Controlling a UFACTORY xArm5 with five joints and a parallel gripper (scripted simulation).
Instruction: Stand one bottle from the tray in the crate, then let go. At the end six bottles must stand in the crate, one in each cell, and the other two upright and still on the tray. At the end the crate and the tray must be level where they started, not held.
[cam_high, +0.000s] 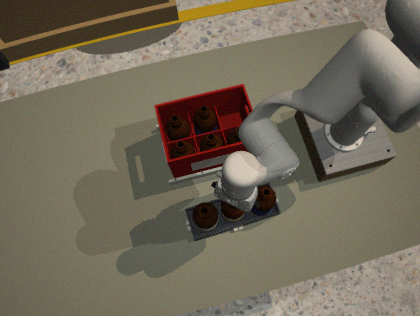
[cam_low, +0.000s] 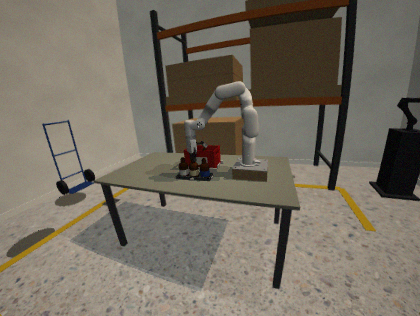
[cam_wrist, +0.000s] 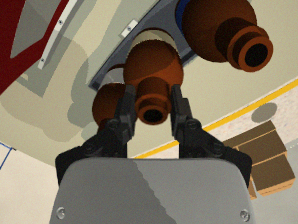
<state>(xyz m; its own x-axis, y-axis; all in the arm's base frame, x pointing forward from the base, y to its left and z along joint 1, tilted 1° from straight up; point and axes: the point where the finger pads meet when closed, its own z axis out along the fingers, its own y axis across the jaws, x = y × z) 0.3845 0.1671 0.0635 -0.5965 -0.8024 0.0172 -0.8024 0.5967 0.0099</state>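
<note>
Now: hand 140 mm above the dark tray. The rest, counted from my hand: crate: 40 mm ahead, 230 mm to the right, 70 mm below.
</note>
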